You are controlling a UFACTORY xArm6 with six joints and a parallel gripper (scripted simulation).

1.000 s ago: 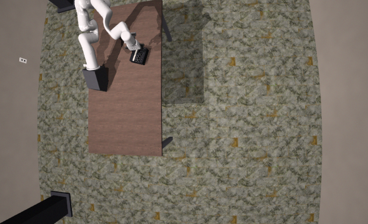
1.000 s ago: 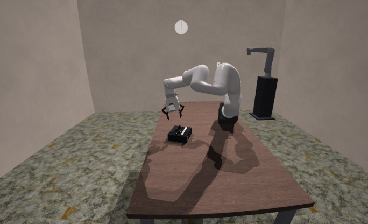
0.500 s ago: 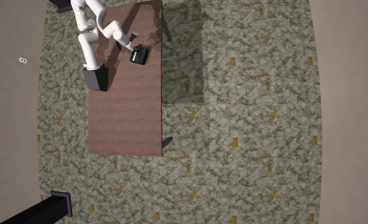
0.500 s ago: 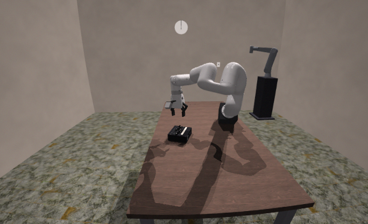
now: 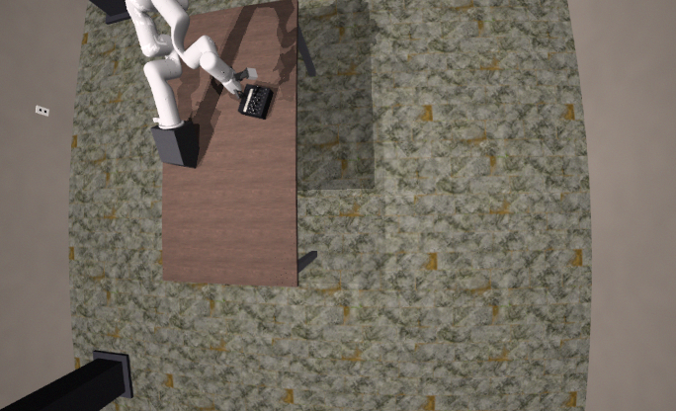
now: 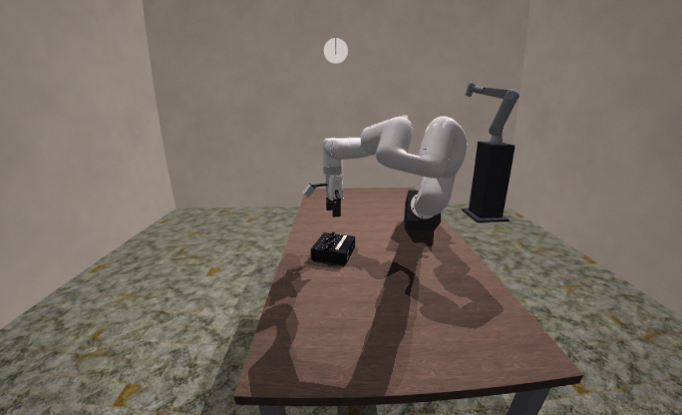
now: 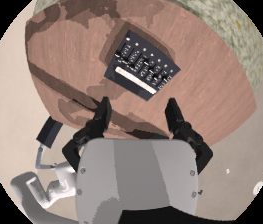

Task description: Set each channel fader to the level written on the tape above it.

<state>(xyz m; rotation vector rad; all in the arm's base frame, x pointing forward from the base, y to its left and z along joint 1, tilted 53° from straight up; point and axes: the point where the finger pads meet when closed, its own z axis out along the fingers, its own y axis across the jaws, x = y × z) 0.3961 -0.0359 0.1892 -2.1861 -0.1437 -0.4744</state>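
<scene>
Right now my hand is 1 cm short of the fader cap, 2 cm to the left of it and 13 cm above it.
</scene>
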